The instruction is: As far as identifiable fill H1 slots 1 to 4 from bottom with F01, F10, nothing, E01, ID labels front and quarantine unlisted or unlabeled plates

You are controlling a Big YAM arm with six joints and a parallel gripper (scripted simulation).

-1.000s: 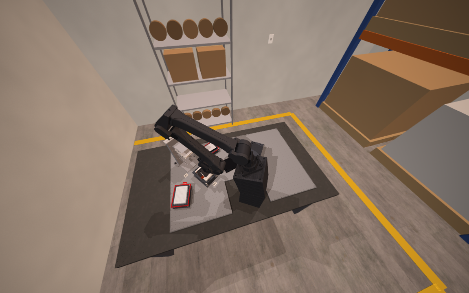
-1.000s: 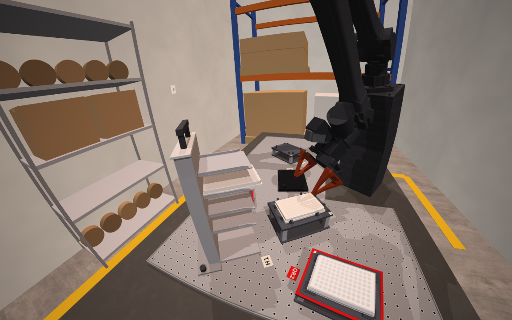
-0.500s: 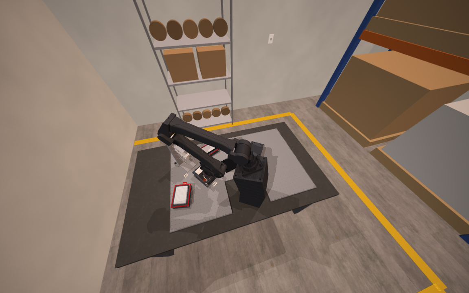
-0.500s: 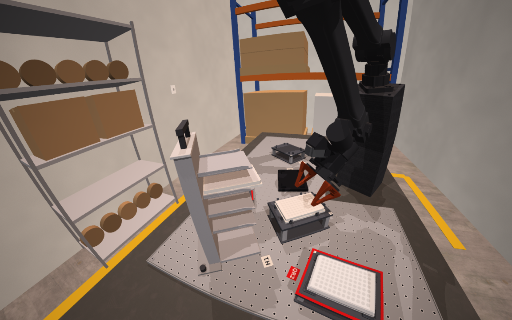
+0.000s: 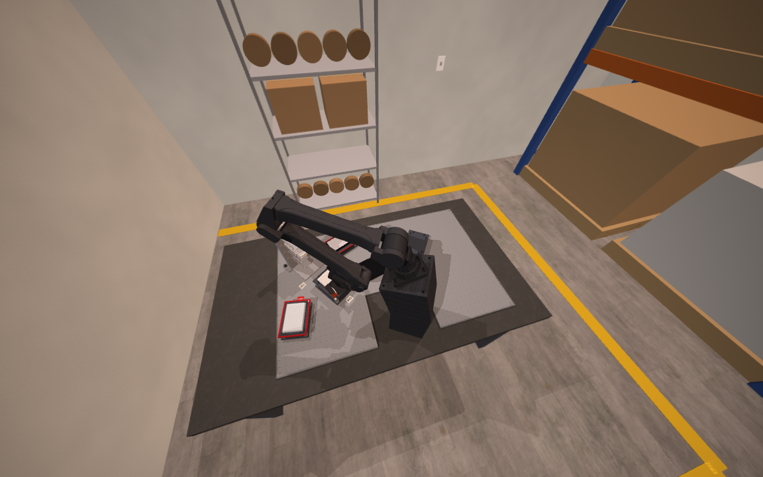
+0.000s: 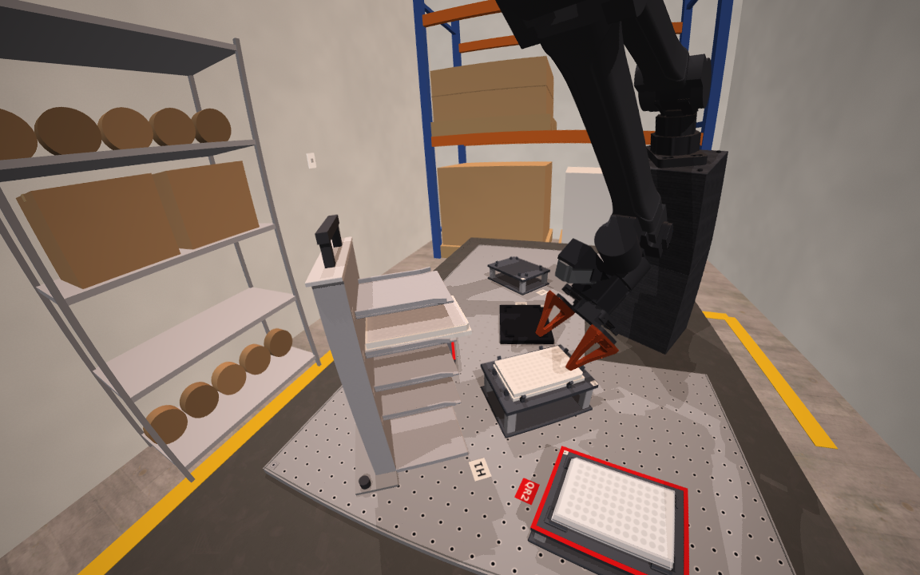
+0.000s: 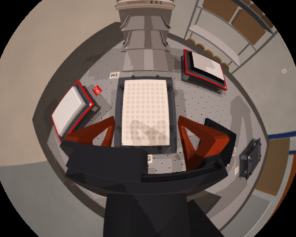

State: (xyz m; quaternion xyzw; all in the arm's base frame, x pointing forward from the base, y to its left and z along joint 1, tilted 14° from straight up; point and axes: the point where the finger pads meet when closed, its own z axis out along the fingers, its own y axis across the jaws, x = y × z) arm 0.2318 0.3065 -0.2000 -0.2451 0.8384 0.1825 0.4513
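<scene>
Right now the dark regrip nest is 20 mm ahead of my hand, 20 mm to the left of it and 50 mm below it. From my hand the other things lie so: H1 deck label: 80 mm ahead, 180 mm to the left, 110 mm below; flat black nest: 80 mm ahead, 220 mm to the right, 100 mm below; quarantine nest QR2: 100 mm behind, 210 mm to the left, 70 mm below.
</scene>
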